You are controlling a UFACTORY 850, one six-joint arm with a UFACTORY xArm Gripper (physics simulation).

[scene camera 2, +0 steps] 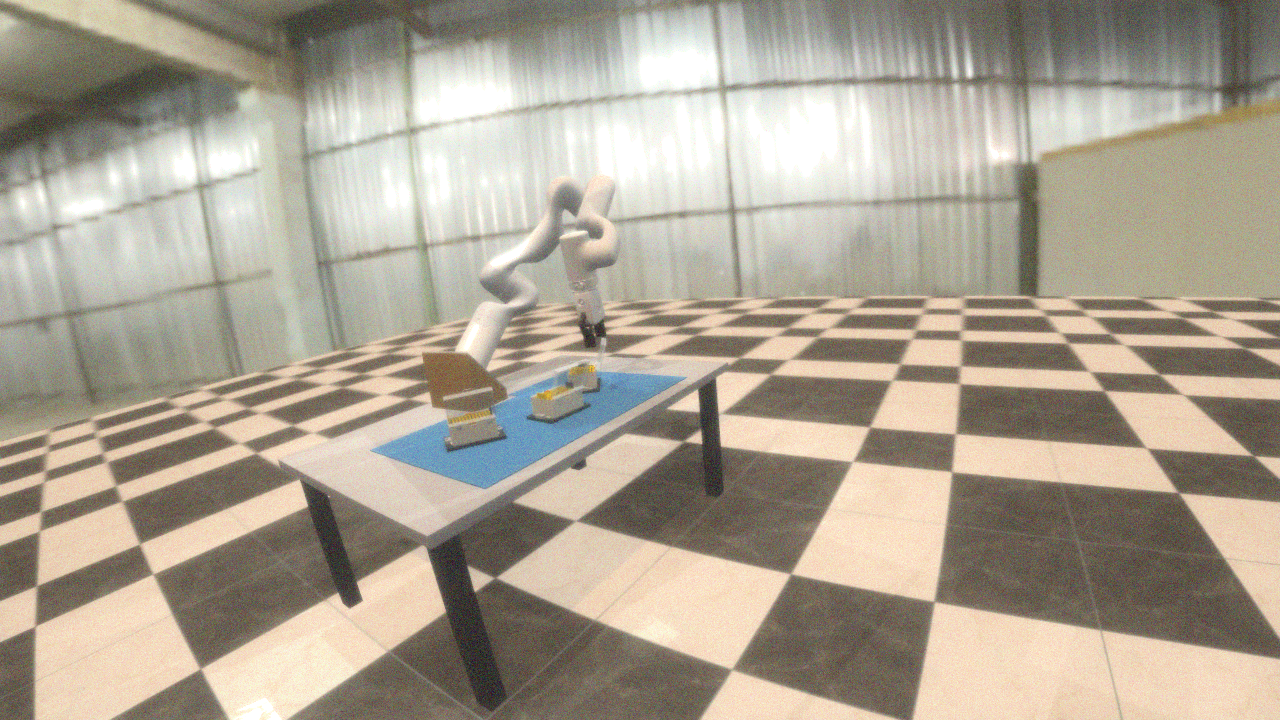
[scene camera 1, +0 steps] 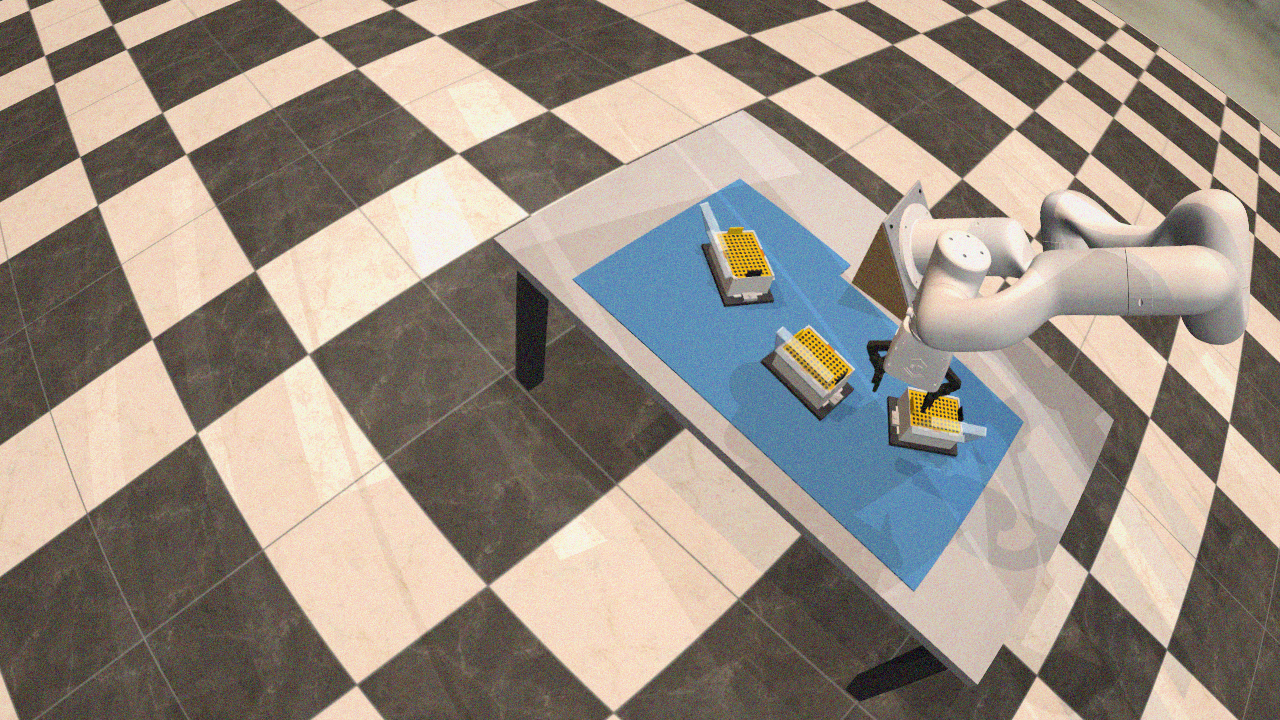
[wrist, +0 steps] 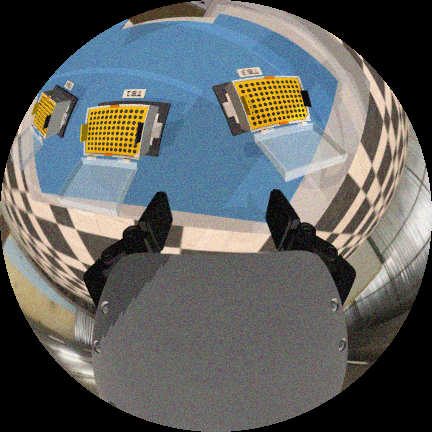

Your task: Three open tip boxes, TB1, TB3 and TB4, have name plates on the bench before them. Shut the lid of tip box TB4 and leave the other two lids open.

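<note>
Tip box TB4 (scene camera 1: 745, 257) (scene camera 2: 476, 434) (wrist: 45, 116) is at the left edge of the wrist view, its clear lid (scene camera 1: 709, 222) (scene camera 2: 469, 399) (wrist: 27, 146) standing open; its plate (wrist: 69, 85) is too small to read. TB1 (scene camera 1: 801, 374) (scene camera 2: 559, 405) (wrist: 116, 131) is the middle box, its lid (wrist: 100, 184) open. TB3 (scene camera 1: 913, 431) (scene camera 2: 583, 382) (wrist: 272, 102) is on the right in the wrist view, its lid (scene camera 1: 977, 431) (wrist: 300, 150) open. My gripper (scene camera 1: 900, 399) (scene camera 2: 595, 342) (wrist: 218, 203) is open and empty, above the mat near TB3 and away from TB4.
The boxes stand on dark bases on a blue mat (scene camera 1: 662, 295) (scene camera 2: 510, 456) (wrist: 200, 170) on the grey table (scene camera 1: 572, 214) (scene camera 2: 358, 456). A brown mount (scene camera 1: 878, 273) (scene camera 2: 460, 376) carries the arm at the table's side. TB1 stands between TB4 and TB3.
</note>
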